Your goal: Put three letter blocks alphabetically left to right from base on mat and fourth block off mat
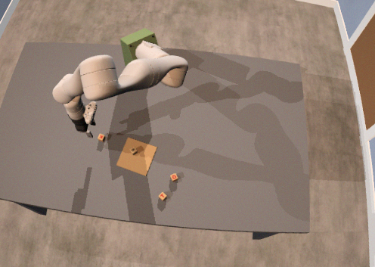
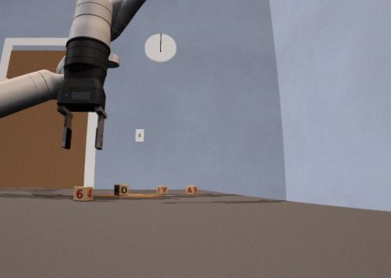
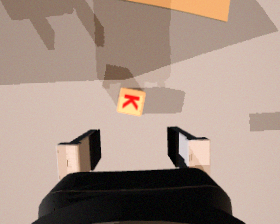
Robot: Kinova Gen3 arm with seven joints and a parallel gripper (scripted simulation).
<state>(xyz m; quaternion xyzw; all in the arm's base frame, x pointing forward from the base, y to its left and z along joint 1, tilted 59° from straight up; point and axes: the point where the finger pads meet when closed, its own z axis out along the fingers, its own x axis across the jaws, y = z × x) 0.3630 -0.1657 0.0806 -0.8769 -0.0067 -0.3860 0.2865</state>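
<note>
Right now the orange mat is 1 cm behind my hand, 21 cm to the left of it and 11 cm below it.
</note>
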